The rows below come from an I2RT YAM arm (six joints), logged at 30 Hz.
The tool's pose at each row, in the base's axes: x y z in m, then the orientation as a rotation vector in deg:
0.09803 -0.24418 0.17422 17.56 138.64 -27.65
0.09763 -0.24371 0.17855 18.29 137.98 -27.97
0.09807 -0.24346 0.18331 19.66 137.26 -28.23
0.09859 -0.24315 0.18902 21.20 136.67 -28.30
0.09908 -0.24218 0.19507 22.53 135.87 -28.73
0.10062 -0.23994 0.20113 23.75 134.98 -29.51
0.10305 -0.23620 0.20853 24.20 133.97 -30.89
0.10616 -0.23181 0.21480 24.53 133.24 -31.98
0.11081 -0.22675 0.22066 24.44 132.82 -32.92
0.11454 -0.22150 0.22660 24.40 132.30 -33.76
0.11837 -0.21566 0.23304 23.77 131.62 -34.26
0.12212 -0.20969 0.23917 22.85 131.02 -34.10
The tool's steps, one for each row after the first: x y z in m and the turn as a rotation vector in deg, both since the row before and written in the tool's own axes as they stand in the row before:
-0.00240 -0.00085 -0.00356 0.45 -0.45 0.56
-0.00337 -0.00087 -0.00328 0.58 -0.35 1.03
-0.00408 -0.00101 -0.00391 0.49 -0.18 1.17
-0.00423 -0.00047 -0.00444 0.70 -0.40 0.98
-0.00486 0.00109 -0.00440 0.93 -0.49 0.83
-0.00620 0.00244 -0.00551 1.16 -0.79 0.17
-0.00587 0.00350 -0.00465 0.91 -0.56 0.09
-0.00661 0.00480 -0.00385 0.67 -0.39 -0.23
-0.00604 0.00445 -0.00452 0.62 -0.46 -0.14
-0.00643 0.00479 -0.00510 0.21 -0.80 -0.37
-0.00624 0.00489 -0.00494 -0.35 -0.84 -0.38

